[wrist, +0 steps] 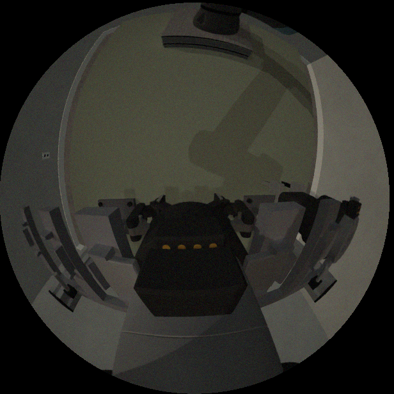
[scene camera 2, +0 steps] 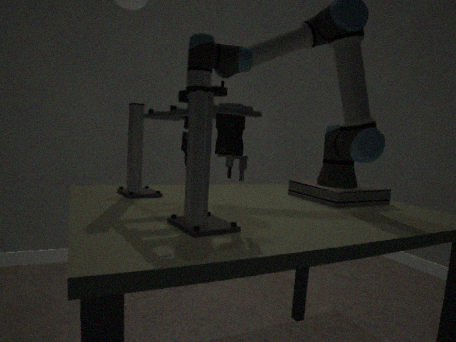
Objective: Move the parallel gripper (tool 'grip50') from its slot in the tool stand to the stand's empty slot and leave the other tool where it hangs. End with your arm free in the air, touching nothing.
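Frame: origin at the arm's base, x left, y down, z back, level; millimetres.
Where they show: arm's base at its link origin: (scene camera 2: 336,184).
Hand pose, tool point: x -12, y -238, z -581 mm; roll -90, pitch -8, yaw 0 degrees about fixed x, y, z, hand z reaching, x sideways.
Note:
Each offset is from my tool point to the top centre of the thing. "spot": to the spot under its first point. Level surfaces: height alone.
The tool stand (scene camera 2: 197,165) carries three slots between and beyond its posts. The parallel gripper (scene camera 2: 230,136) (wrist: 301,212), dark with two pale fingers, hangs upright in the near slot, at the right in the wrist view. The arm's wrist (scene camera 2: 199,77) points straight down over the middle slot. Under it is the black adaptive gripper (wrist: 190,198), its fingers spread apart with nothing seen between them; in scene camera 2 the near post hides most of it. One row of orange contacts shows beside the dark coupling block (wrist: 191,282). Whether the coupling is locked cannot be told. The far slot (wrist: 61,245) is empty.
The near post rises from a bolted foot {spot: dz -42, dx +295, dy +288 mm} (scene camera 2: 220,227); the far post {spot: dz -145, dx -201, dy +127 mm} (scene camera 2: 135,145) stands at the back left. The robot's base plate (scene camera 2: 340,195) (wrist: 205,45) sits across the table {dy +300 mm} (scene camera 2: 280,220). Stand plates flank the wrist closely on both sides. The picture is dark.

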